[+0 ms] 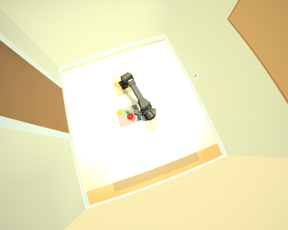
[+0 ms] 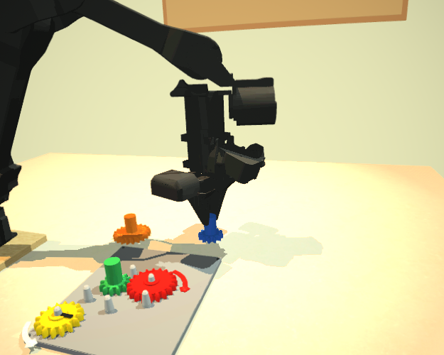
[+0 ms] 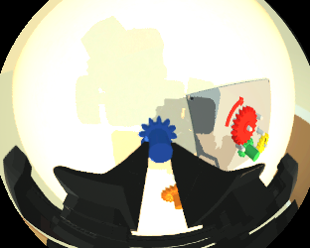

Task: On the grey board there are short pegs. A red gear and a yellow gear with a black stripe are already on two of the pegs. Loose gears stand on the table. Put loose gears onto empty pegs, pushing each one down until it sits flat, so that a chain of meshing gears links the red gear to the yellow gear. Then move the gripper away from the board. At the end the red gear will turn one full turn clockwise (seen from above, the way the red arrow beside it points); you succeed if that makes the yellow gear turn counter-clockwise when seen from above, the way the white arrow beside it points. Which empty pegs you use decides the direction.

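My gripper tip is now 13 cm to the left of the green gear, 11 cm past it and 2 cm above it. The rest, counted from my gripper tip: red gear: 13 cm to the right, 6 cm behind, 3 cm below; blue gear: 1 cm below; red arrow: 11 cm to the right, 3 cm below, 2 cm behind.
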